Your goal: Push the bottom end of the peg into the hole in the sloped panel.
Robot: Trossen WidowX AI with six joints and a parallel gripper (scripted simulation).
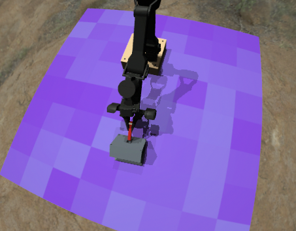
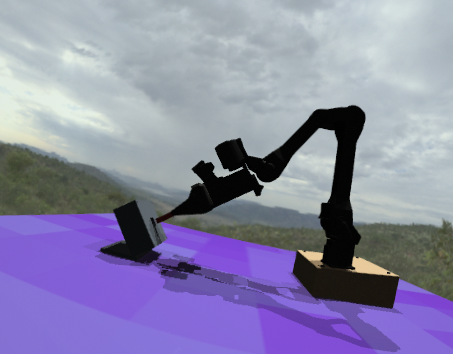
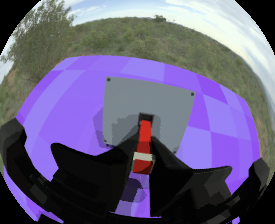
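Right now the grey sloped panel is 60 mm ahead of my gripper tip and 50 mm below it. From my gripper tip the other things lie so: flat dark foot: 80 mm ahead, 110 mm below; then peg: 10 mm behind, 10 mm above.
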